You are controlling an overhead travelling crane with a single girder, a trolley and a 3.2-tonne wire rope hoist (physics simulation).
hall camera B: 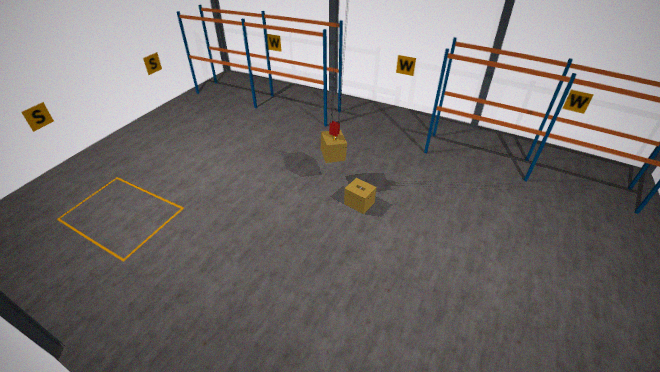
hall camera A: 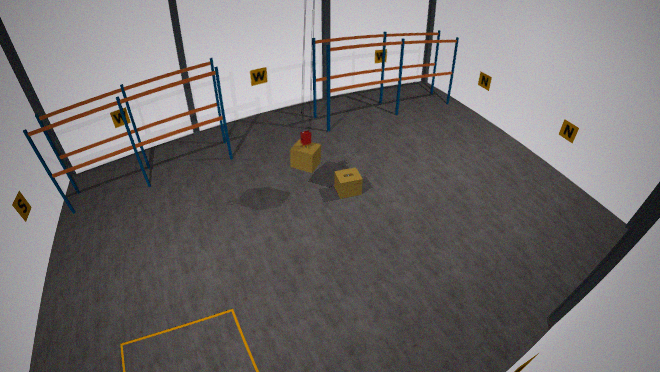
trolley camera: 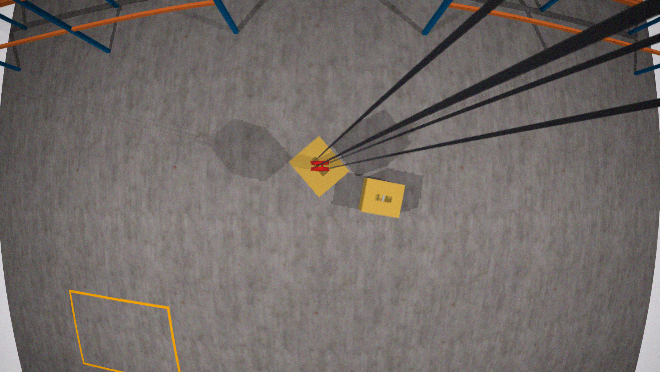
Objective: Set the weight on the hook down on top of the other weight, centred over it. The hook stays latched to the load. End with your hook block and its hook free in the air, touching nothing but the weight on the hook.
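Observation:
The weight on the hook, a yellow box (hall camera A: 305,158) (hall camera B: 334,150) (trolley camera: 319,182), hangs in the air, upright and turned cornerwise in the trolley view. My red hook block (hall camera A: 306,138) (hall camera B: 334,128) (trolley camera: 320,166) is right above it, the hook shut on its lifting eye; the hook itself is small and partly hidden. The other weight, a yellow box (hall camera A: 348,185) (hall camera B: 360,196) (trolley camera: 382,206), stands on the floor, its top eye bare. In the trolley view it is right of and below the hanging weight, with a gap between their outlines.
Blue and orange racks (hall camera A: 328,90) (hall camera A: 134,137) (hall camera B: 325,80) (hall camera B: 550,127) stand along the W wall; parts of them show at the top of the trolley view. A yellow-orange rectangle (hall camera A: 177,327) (hall camera B: 91,240) (trolley camera: 119,299) is marked on the floor. Shadows of the hanging load lie on the floor.

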